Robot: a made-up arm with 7 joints.
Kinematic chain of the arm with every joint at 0, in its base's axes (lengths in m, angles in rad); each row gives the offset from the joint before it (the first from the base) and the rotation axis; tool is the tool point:
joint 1: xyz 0 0 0 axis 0 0.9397 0.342
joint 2: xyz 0 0 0 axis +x
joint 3: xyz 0 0 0 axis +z
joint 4: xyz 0.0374 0 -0.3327 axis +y
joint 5: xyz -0.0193 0 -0.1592 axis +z
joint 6: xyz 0 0 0 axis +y
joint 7: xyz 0 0 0 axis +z
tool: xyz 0 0 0
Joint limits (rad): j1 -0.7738..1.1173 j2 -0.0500..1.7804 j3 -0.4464..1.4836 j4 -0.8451..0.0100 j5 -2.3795..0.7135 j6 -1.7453..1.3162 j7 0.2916..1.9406
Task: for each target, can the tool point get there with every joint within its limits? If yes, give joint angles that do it. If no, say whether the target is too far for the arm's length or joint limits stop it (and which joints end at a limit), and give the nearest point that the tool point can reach.
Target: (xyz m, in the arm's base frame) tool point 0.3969 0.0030 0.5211
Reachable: no: too far | nearest point 0.1304 0.4004 0.2199 | short by 0.565 m
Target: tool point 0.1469 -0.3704 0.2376
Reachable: no: joint limits stop it (at a limit: joint 1, joint 2, joint 3, joint 4) | nearest point 0.3674 -0.1538 -0.2588 | short by 0.585 m
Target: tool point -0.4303 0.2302 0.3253
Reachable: no: too far | nearest point -0.2910 0.3966 -0.0083 | short by 0.398 m
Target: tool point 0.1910 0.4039 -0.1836
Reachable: yes | joints -0.2120 1.0201 0.2750 -0.7070 0.3795 0.5952 0.7822
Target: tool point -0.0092 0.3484 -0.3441
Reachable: yes | joints 0.2580 0.8044 -0.0082 -0.5492 0.1147 0.6488 0.6870
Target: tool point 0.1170 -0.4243 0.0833
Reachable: no: joint limits stop it (at a limit: joint 1, joint 2, joint 3, joint 4) | nearest point 0.3674 -0.1538 -0.2588 | short by 0.503 m
